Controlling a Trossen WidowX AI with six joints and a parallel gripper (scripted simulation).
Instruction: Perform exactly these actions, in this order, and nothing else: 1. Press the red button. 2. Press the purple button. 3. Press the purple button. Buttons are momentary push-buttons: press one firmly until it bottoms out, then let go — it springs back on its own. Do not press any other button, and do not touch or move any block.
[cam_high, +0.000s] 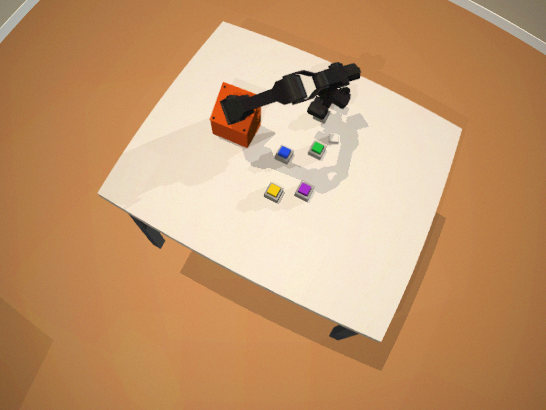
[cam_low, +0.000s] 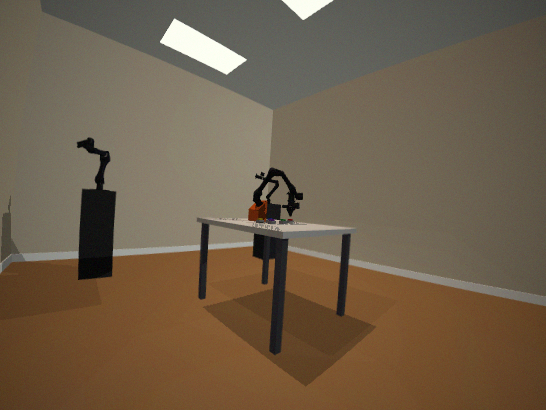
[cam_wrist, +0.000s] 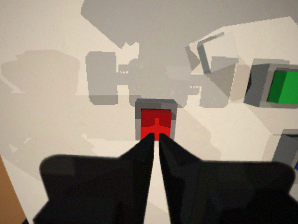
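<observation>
The red button lies 3 cm below my gripper tip. Round my gripper tip: blue button (4 cm behind, 21 cm to the right, 3 cm below); small white block (8 cm ahead, 6 cm to the right, 5 cm below); green button (5 cm ahead, 14 cm to the right, 3 cm below).
</observation>
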